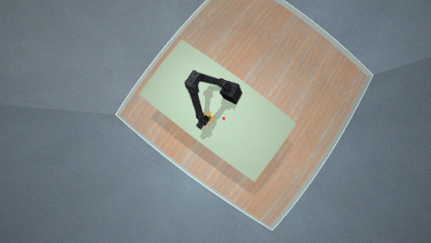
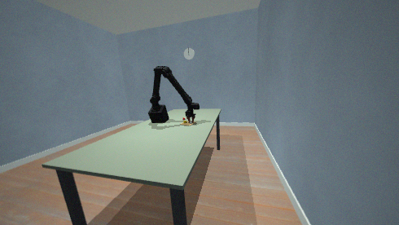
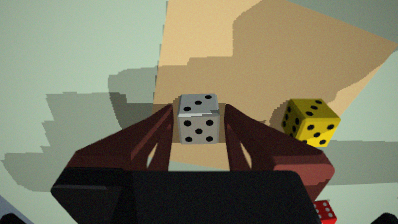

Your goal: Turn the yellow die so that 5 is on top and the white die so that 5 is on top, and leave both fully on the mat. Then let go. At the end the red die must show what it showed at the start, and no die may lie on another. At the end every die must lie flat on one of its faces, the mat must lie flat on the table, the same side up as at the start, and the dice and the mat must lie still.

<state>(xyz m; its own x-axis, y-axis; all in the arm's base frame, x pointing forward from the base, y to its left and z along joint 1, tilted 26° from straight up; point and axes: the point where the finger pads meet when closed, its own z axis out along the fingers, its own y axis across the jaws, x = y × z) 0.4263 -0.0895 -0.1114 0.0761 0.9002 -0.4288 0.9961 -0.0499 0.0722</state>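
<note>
Right now the white die is right at my hand. The rest, counted from my hand: tan mat: 4 cm behind, 1 cm below; red die: 16 cm to the left, 14 cm behind; yellow die: 7 cm behind, 1 cm to the left.
</note>
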